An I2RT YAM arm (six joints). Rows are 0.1 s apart.
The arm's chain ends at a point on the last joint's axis. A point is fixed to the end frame.
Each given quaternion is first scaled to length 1.
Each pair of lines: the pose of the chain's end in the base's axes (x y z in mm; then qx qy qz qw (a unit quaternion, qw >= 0)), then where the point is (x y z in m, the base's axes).
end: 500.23, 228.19, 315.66, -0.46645, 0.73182, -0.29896, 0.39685
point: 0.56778 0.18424 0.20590
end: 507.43, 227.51, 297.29, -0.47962, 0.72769, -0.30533, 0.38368
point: 0.57348 0.18045 0.18791
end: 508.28, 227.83, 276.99, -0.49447, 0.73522, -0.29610, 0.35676
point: 0.56759 0.17896 0.16459
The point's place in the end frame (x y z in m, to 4 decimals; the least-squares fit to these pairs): 0.0567 0.0416 0.1166
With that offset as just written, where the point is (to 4 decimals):
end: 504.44, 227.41, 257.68, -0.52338, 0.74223, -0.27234, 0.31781
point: 0.5534 0.1778 0.1407
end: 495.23, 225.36, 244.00, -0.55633, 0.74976, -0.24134, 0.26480
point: 0.5298 0.1740 0.1227
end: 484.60, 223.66, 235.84, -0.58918, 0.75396, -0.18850, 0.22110
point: 0.5041 0.1756 0.1100
